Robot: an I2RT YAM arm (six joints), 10 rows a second.
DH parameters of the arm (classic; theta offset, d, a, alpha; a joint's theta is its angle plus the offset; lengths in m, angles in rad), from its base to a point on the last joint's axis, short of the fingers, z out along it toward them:
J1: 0 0.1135 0.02 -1.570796
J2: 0 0 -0.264 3.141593
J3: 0.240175 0 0.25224 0
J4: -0.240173 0 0.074 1.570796
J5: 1.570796 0 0 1.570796
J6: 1.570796 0.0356 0 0
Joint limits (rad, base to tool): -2.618..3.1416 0..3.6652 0..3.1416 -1.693..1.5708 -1.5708..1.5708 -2.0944..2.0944
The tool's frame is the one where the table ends.
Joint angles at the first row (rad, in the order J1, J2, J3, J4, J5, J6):
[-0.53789 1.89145 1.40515 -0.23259 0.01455 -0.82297]
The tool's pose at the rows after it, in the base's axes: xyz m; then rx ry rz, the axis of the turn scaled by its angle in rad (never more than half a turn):
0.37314, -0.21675, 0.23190, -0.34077, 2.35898, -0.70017
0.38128, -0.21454, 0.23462, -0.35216, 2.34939, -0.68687
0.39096, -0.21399, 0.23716, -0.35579, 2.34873, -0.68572
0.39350, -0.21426, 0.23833, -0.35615, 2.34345, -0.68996
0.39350, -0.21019, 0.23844, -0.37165, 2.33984, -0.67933
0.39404, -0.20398, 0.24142, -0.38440, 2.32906, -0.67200
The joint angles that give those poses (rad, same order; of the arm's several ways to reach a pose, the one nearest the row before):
[-0.52484 1.89223 1.40815 -0.22265 0.01696 -0.81959]
[-0.51166 1.91131 1.44397 -0.23632 0.01072 -0.81419]
[-0.49936 1.93992 1.49362 -0.25768 0.01809 -0.80841]
[-0.49700 1.94677 1.50598 -0.25760 0.02021 -0.80807]
[-0.48955 1.93975 1.49730 -0.25773 0.01317 -0.81071]
[-0.47690 1.92729 1.49030 -0.25766 0.00975 -0.80860]

